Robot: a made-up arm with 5 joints.
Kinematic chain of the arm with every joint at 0, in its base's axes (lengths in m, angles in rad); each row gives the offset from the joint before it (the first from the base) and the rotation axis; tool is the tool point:
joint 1: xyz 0 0 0.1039 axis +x
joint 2: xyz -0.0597 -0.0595 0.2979 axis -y
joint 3: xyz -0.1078 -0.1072 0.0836 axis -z
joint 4: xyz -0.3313 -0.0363 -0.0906 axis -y
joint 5: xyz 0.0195 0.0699 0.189 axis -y
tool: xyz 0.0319 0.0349 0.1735
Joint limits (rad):
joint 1: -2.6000..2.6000
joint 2: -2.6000..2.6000
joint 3: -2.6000..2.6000
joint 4: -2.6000..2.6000
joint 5: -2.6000..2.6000
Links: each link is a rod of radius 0.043 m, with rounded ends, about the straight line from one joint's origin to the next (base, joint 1, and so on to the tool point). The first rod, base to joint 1, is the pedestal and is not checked.
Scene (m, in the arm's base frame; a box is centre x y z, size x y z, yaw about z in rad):
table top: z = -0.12
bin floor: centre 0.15 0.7 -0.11 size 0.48 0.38 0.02 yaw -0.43
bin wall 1: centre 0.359 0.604 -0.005 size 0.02 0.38 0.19 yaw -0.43
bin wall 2: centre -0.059 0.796 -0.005 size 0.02 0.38 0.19 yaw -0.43
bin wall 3: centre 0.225 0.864 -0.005 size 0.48 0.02 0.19 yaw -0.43
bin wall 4: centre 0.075 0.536 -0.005 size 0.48 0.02 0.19 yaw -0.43
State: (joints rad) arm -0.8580 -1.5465 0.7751 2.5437 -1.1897
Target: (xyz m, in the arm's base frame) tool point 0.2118 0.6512 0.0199
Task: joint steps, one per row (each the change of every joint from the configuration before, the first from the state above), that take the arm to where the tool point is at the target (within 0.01 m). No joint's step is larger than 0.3 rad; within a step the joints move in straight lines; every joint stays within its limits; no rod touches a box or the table.
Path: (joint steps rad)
1: -0.0851 -0.2119 0.0781 -0.1585 -0.0839
2: -0.0851 -0.2119 0.0781 -0.1586 -0.0839
3: -0.0851 -0.2120 0.0782 -0.1585 -0.0840

